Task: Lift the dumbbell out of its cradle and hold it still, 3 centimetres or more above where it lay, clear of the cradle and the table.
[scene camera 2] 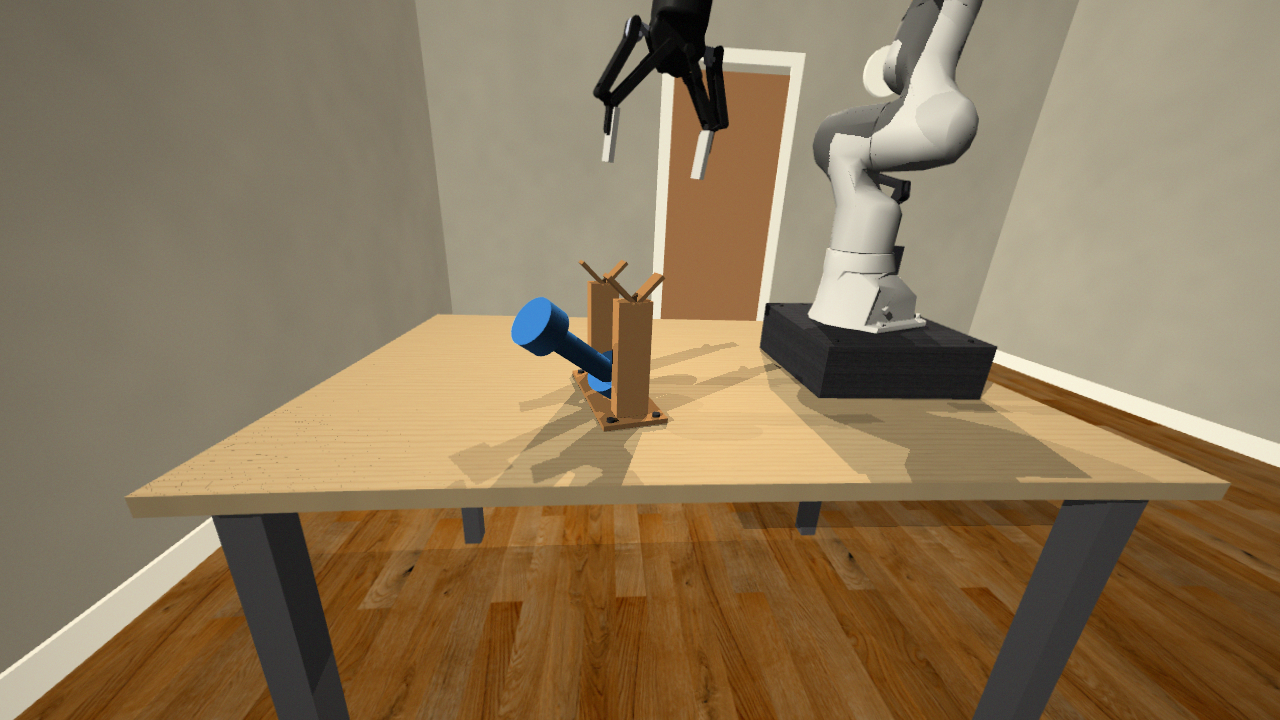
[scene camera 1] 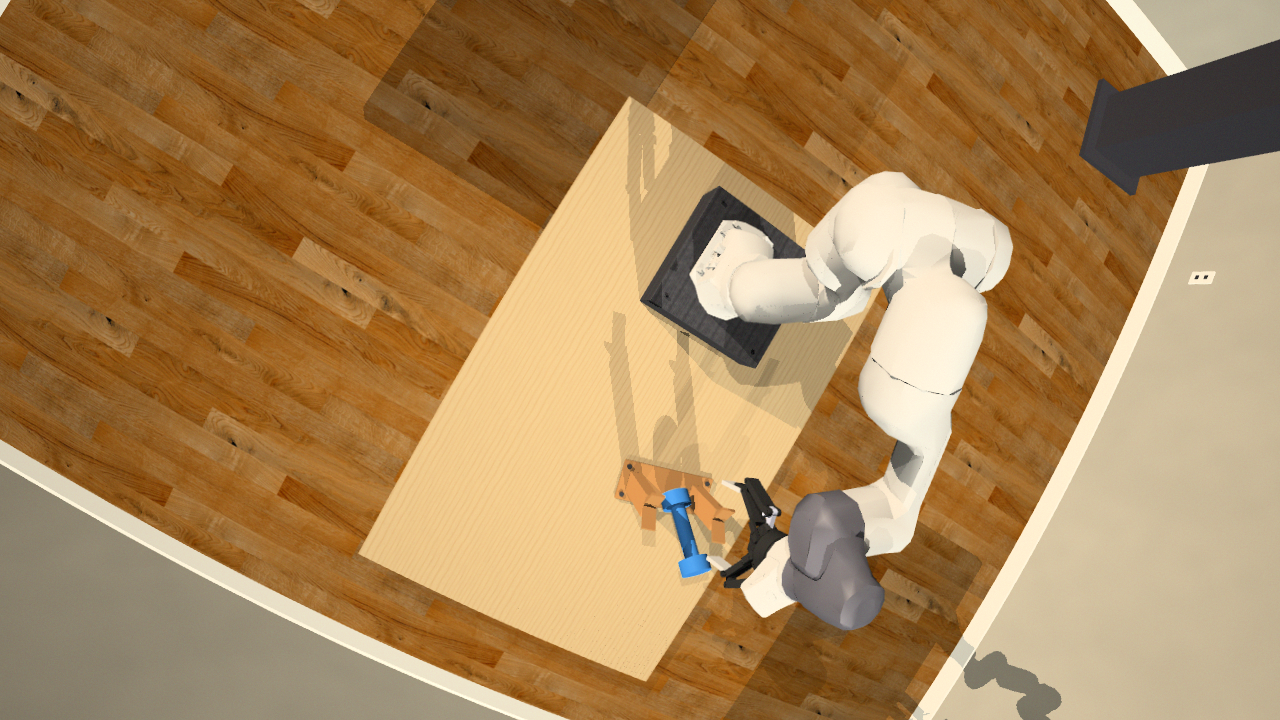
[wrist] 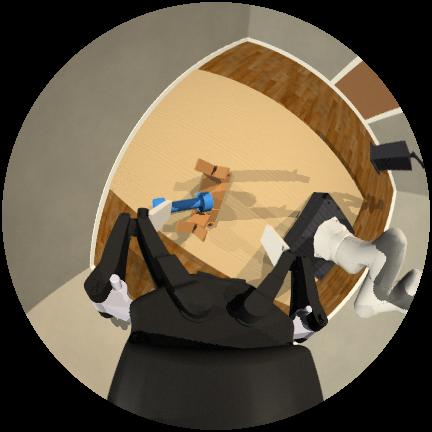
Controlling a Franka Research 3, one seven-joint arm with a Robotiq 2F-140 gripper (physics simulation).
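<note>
The blue dumbbell point(scene camera 1: 684, 534) point(scene camera 2: 581, 353) point(wrist: 185, 204) is steeply tilted and out of the V-shaped tops of the orange-brown cradle point(scene camera 1: 666, 474) point(scene camera 2: 631, 358) point(wrist: 221, 195). Its lower head is low between the two posts, near the base plate and partly hidden by the front post in the second scene view. Its other head sticks up and out to the side, away from the robot's base. Whether it rests on anything is unclear. The cradle stands upright on the table. My gripper point(scene camera 1: 725, 524) point(scene camera 2: 653, 168) point(wrist: 217, 221) is open and empty, well above the cradle tops.
The light wooden table point(scene camera 1: 501, 447) point(scene camera 2: 671, 491) point(wrist: 175, 125) bears the cradle. The robot's base stands on a black block point(scene camera 1: 675, 286) point(scene camera 2: 904, 371) point(wrist: 305, 225) at the table's other part. The cradle's two posts rise beside the dumbbell's lower head.
</note>
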